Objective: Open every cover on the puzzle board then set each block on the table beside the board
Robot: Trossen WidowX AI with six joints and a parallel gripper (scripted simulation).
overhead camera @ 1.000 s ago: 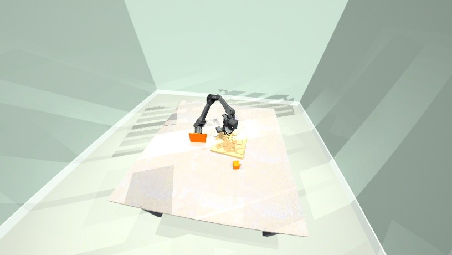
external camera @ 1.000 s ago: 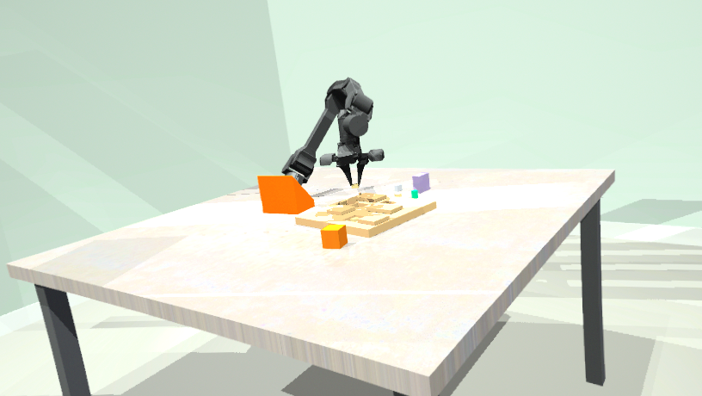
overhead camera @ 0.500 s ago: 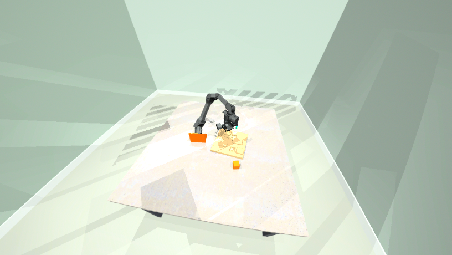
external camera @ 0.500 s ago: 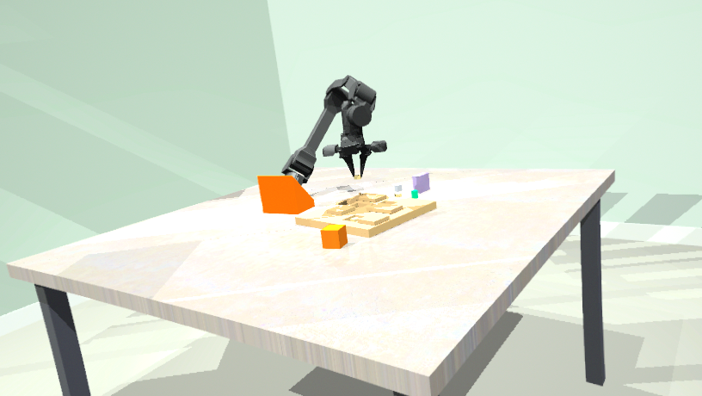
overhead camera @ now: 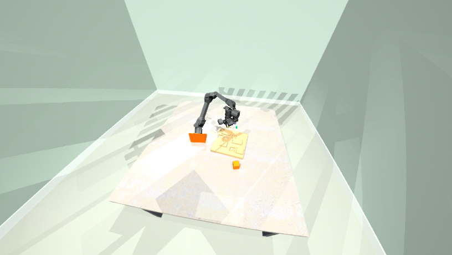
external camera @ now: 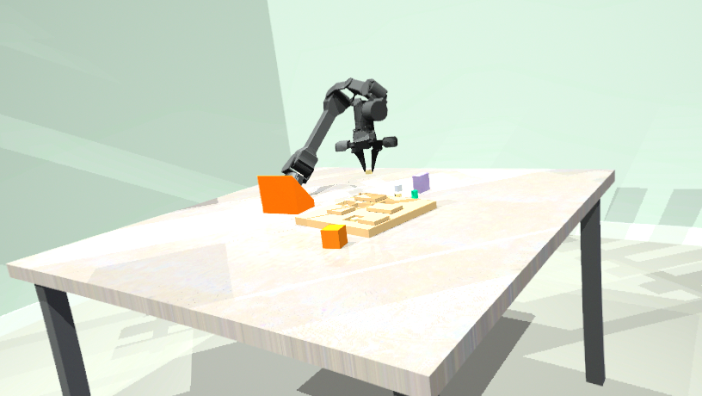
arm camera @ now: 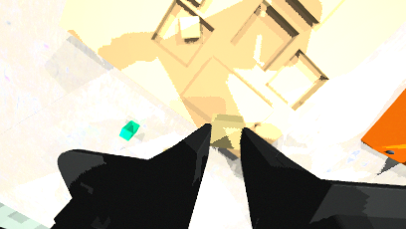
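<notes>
Right now the grey block is 20 cm to the left of my gripper tip, 10 cm below it and 2 cm behind it. The rest, counted from my gripper tip: purple block (21 cm to the left, 8 cm below, 6 cm ahead); orange cube (34 cm to the right, 11 cm ahead, 9 cm below); green block (12 cm to the left, 10 cm below, 9 cm ahead).
</notes>
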